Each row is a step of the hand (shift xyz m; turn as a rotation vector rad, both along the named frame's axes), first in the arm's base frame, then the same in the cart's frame.
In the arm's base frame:
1: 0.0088 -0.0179 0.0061 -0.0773 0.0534 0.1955
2: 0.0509 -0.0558 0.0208 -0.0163 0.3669 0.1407
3: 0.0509 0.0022 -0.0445 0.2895 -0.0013 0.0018
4: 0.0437 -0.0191 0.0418 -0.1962 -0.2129 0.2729
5: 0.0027 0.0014 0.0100 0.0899 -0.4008 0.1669
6: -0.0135 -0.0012 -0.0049 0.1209 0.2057 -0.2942
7: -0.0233 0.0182 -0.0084 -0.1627 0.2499 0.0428
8: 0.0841 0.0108 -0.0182 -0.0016 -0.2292 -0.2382
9: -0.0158 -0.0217 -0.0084 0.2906 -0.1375 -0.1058
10: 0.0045 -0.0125 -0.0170 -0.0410 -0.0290 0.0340
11: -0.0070 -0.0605 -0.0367 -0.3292 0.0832 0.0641
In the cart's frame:
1: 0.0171 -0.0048 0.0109 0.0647 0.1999 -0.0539
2: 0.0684 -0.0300 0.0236 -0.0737 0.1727 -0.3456
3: -0.0015 -0.0661 -0.0145 0.1716 -0.1989 -0.1217
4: 0.0625 -0.0041 -0.0100 0.1640 0.2910 0.2161
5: 0.0078 0.0054 -0.0044 0.3415 -0.0130 0.2824
6: -0.0107 0.0057 0.0078 -0.2196 -0.2552 -0.1736
7: -0.0273 0.0133 -0.0045 -0.1753 0.1850 -0.1606
8: 0.0322 -0.0690 -0.0414 -0.0634 -0.2054 0.2512
9: -0.0055 0.0013 0.0275 0.1583 -0.2985 0.0199
10: -0.0035 -0.0172 0.0126 0.0118 0.0473 0.0361
11: -0.0027 -0.0313 0.0638 -0.1857 0.2866 0.0528

